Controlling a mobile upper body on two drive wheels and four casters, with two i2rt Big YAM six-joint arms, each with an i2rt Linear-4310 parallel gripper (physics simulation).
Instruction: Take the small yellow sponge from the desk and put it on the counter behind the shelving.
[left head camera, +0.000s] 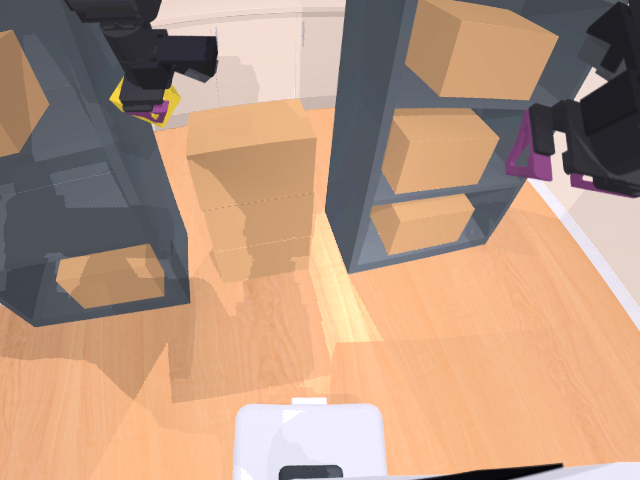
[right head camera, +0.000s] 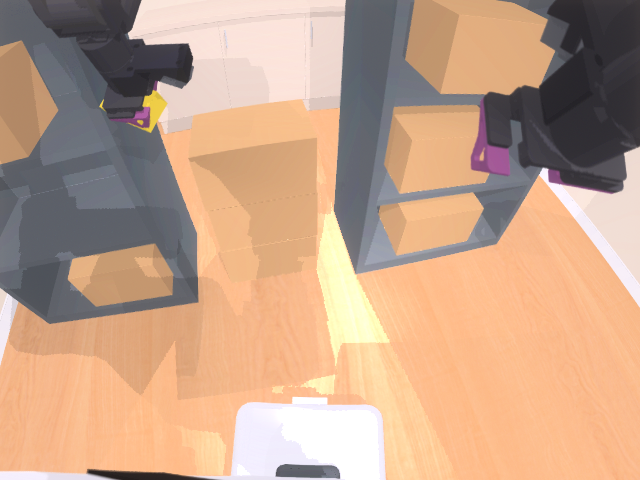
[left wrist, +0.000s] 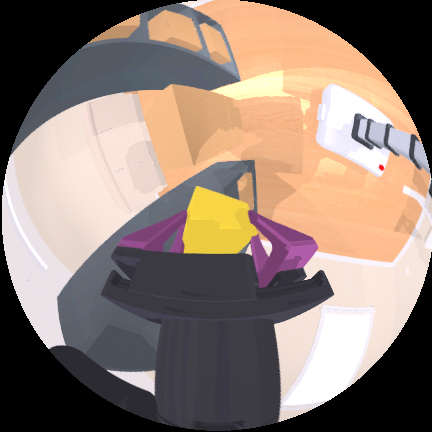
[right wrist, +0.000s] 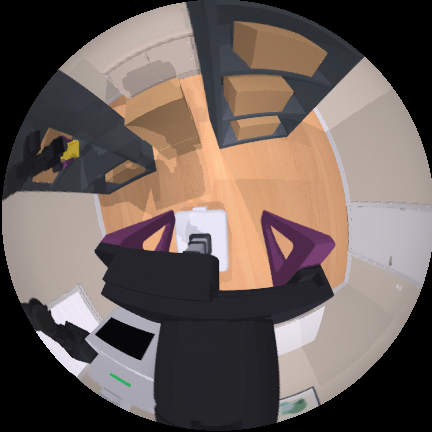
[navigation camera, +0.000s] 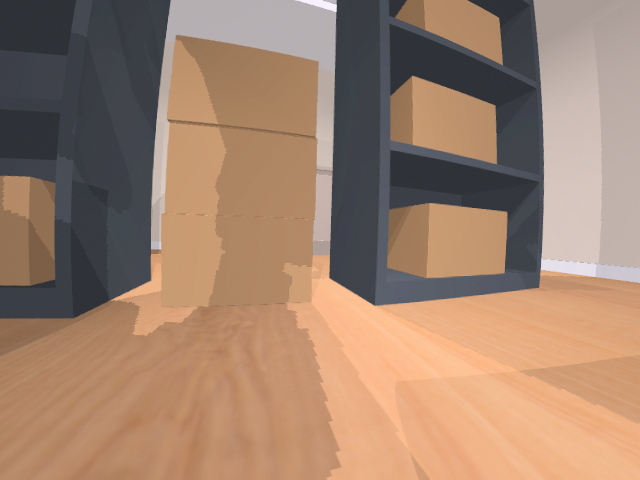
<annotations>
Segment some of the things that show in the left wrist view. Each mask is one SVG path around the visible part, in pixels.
The left gripper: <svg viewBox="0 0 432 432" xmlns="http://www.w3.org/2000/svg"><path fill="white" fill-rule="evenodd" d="M312 236L248 209L249 222L271 243L272 248L269 256L260 241L258 232L256 235L252 235L249 241L251 255L248 253L183 253L184 243L182 236L187 211L182 210L169 218L144 227L120 239L110 257L131 280L123 278L113 269L110 271L100 294L137 316L160 323L155 360L154 398L157 403L157 412L163 418L189 429L195 428L203 421L233 421L233 424L240 429L261 426L278 414L280 410L280 369L274 323L297 316L334 295L330 283L321 269L311 278L303 280L307 276L303 266L318 248ZM178 228L169 252L163 251L163 243Z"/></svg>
A small yellow sponge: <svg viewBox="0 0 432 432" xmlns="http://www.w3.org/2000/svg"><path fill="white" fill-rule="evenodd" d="M196 186L187 208L182 236L184 243L183 253L237 253L250 241L252 235L257 234L256 227L249 222L247 214L249 207L247 203Z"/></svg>
</annotations>
